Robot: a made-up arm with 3 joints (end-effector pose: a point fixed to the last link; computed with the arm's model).
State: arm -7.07 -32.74 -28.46
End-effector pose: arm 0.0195 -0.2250 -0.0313 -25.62 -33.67 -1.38
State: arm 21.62 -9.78 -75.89
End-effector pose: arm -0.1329 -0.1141 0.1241 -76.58 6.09 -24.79
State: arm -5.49 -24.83 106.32
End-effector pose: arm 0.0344 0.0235 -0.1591 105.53 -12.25 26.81
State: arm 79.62 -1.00 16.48
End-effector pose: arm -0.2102 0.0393 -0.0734 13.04 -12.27 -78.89
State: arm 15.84 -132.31 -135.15
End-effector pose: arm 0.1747 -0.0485 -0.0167 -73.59 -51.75 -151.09
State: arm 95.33 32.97 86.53
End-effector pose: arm -0.0109 0.1975 0.0021 89.37 -52.04 -97.15
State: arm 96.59 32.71 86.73
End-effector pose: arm -0.0061 0.1969 0.0009 89.04 -53.57 -97.81
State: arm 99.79 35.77 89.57
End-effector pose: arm 0.0132 0.2008 0.0181 92.44 -57.50 -101.31
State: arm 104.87 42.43 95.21
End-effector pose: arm 0.0469 0.2022 0.0566 99.74 -64.58 -107.55
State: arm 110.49 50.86 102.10
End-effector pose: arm 0.0826 0.1915 0.1065 108.61 -73.87 -114.66
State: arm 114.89 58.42 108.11
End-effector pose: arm 0.1065 0.1721 0.1507 -108.00 76.69 111.95
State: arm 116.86 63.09 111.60
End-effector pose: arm 0.1155 0.1578 0.1770 -103.86 74.86 106.39
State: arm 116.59 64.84 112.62
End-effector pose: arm 0.1152 0.1545 0.1864 -103.37 73.32 105.14
